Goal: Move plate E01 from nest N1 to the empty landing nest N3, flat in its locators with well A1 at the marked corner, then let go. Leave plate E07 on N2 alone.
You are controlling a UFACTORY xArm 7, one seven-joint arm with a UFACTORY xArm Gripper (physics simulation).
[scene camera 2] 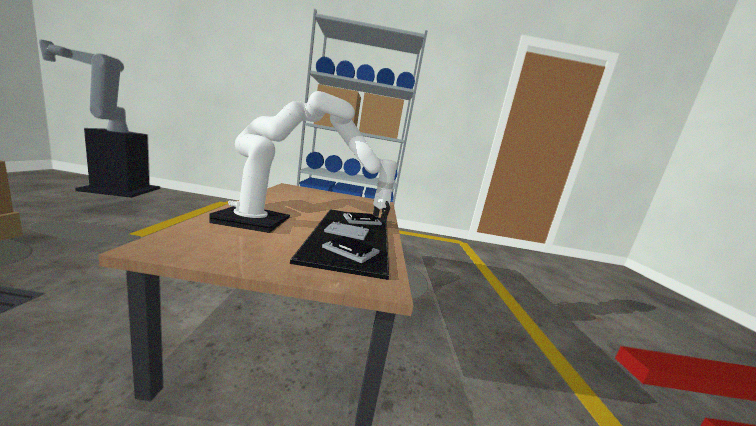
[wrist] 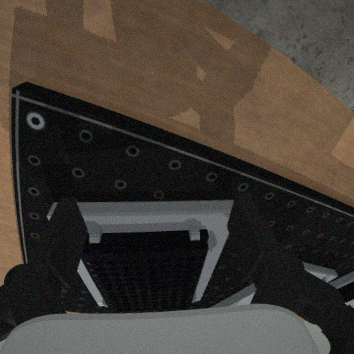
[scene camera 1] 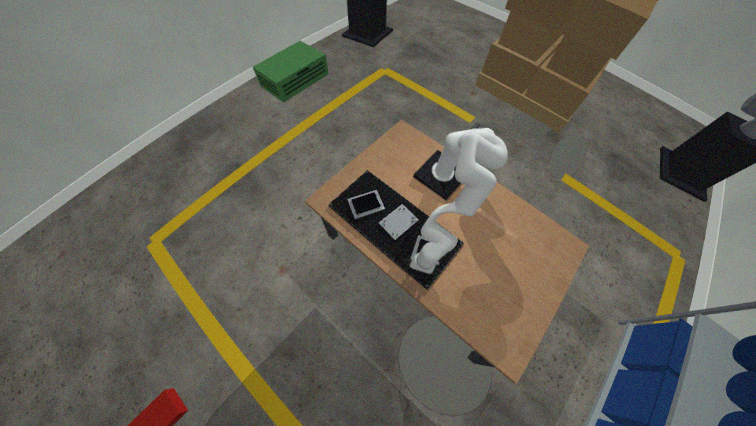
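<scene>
A black well plate (wrist: 145,270) (scene camera 2: 365,217) sits in the grey nest (wrist: 155,209) at the board's far end in scene camera 2. My gripper (wrist: 157,211) (scene camera 2: 380,212) is open, its dark fingers on either side of that nest and plate, with nothing gripped; in scene camera 1 the arm hides the fingers. The middle nest (scene camera 1: 398,221) (scene camera 2: 346,230) shows a bare grey top and no plate. Another black plate (scene camera 1: 366,202) (scene camera 2: 351,247) sits in the nest at the other end. Plate and nest labels and the A1 marks are not readable, so I cannot tell the plates apart by label.
The nests stand in a row on a black perforated board (scene camera 1: 368,227) (scene camera 2: 312,256) (wrist: 105,155) on a wooden table (scene camera 1: 539,259) (scene camera 2: 211,259). The arm's black base plate (scene camera 2: 272,223) stands beside the board. A shelf rack (scene camera 2: 370,29) stands behind the table.
</scene>
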